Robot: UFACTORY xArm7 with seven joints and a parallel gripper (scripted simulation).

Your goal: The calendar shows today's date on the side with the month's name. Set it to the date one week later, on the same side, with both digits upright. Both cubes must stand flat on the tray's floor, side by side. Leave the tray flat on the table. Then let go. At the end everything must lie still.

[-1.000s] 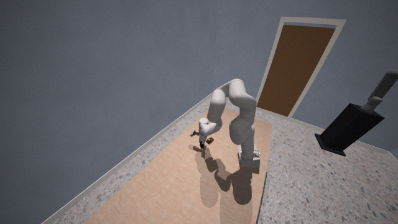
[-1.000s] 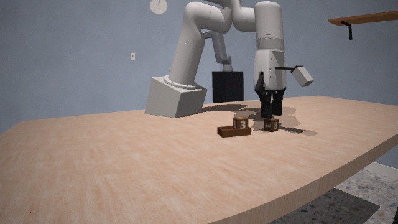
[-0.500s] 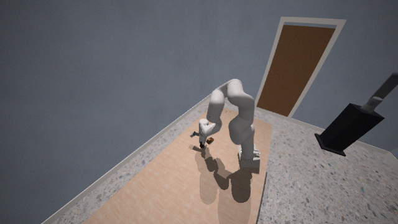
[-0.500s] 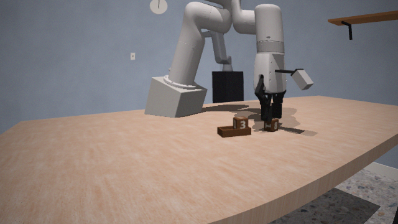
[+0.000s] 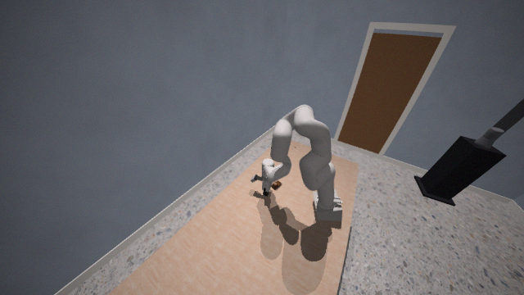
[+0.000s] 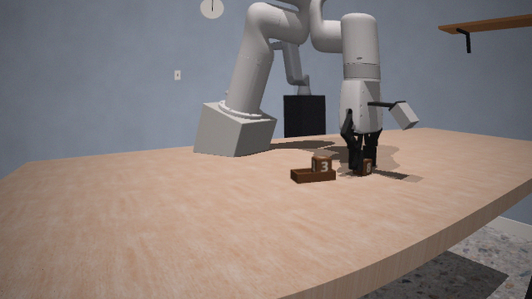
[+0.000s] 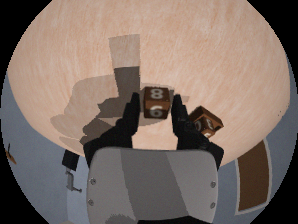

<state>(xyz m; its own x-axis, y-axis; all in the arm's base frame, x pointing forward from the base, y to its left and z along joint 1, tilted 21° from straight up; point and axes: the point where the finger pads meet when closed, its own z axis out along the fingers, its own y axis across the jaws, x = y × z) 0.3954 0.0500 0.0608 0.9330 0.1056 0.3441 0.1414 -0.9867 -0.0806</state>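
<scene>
Now: hand 20 mm above the cube. Also, from my hand: brown wooden tray (100 mm to the right, 40 mm behind, 20 mm below).
</scene>
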